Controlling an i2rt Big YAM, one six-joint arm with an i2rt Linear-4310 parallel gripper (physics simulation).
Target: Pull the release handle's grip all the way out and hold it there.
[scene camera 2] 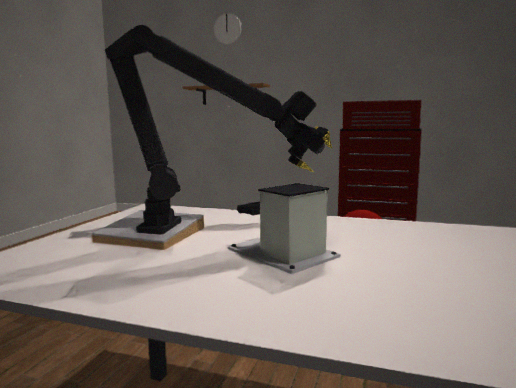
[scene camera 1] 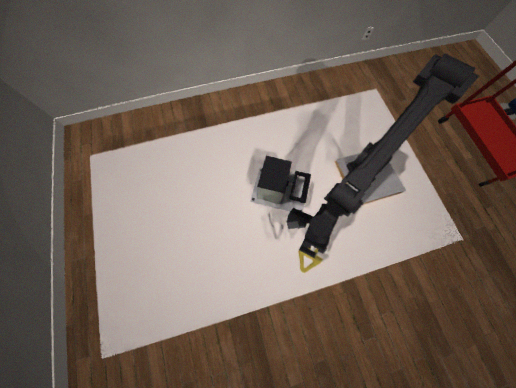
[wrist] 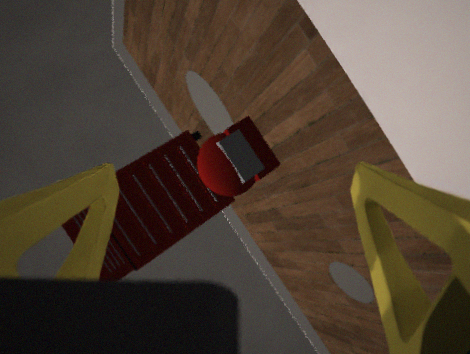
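Note:
The release handle's black grip [scene camera 1: 307, 187] [scene camera 2: 248, 207] is a rectangular loop beside the grey-green box [scene camera 1: 275, 172] [scene camera 2: 295, 225] with a black top, on the side facing the arm's base. A short gap shows between loop and box in scene camera 1. The box stands upright on a grey plate [scene camera 2: 312, 261]. My gripper [scene camera 1: 308, 261] [scene camera 2: 320, 158] [wrist: 234, 176] is open and empty, its yellow fingers wide apart. It hangs above the height of the box top, clear of the grip. Box and handle do not show in the wrist view.
The arm's base stands on a wood-edged board [scene camera 1: 387, 187] [scene camera 2: 182, 236] on the white table [scene camera 1: 175, 250] [scene camera 2: 425, 300]. A red drawer cabinet [scene camera 2: 380, 165] [wrist: 160, 200] and a round red object [scene camera 2: 363, 214] [wrist: 215, 167] are beyond the table. A red cart [scene camera 1: 487, 132] stands at the right.

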